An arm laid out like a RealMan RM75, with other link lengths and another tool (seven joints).
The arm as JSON. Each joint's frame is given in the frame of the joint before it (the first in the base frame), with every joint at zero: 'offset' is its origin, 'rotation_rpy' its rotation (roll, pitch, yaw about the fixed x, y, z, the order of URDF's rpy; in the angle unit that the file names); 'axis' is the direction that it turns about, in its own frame. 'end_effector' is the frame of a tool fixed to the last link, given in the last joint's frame.
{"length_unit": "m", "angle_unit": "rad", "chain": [
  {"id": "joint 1", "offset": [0.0, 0.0, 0.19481], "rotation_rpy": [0.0, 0.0, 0.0], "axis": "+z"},
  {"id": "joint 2", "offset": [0.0, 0.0, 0.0], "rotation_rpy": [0.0, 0.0, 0.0], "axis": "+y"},
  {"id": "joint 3", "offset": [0.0, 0.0, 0.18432], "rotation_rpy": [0.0, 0.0, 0.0], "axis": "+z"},
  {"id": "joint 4", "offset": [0.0, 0.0, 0.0], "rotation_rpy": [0.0, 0.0, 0.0], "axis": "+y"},
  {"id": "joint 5", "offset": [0.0, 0.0, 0.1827], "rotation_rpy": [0.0, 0.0, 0.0], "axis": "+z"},
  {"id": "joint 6", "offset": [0.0, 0.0, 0.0], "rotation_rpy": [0.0, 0.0, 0.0], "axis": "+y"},
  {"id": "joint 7", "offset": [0.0, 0.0, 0.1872], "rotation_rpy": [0.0, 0.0, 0.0], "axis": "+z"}
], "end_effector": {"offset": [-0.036, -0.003, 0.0], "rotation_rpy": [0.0, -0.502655, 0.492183]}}
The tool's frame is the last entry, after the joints.
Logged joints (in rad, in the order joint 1, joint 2, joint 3, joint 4, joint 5, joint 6, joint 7), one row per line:
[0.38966 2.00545 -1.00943 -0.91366 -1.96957 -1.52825 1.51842]
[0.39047 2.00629 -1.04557 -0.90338 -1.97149 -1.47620 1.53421]
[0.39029 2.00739 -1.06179 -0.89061 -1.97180 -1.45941 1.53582]
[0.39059 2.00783 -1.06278 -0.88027 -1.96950 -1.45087 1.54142]
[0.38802 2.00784 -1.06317 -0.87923 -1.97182 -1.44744 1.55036]
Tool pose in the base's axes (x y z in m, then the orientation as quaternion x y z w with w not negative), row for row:
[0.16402 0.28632 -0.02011 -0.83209 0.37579 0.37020 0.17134]
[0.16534 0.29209 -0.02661 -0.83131 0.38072 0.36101 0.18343]
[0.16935 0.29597 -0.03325 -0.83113 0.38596 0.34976 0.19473]
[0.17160 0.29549 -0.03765 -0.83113 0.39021 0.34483 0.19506]
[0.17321 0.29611 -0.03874 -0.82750 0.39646 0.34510 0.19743]
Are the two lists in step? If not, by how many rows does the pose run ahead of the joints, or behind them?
The pose runs 1 row behind the joints: the pose in row i belongs to the joints in row i - 1.
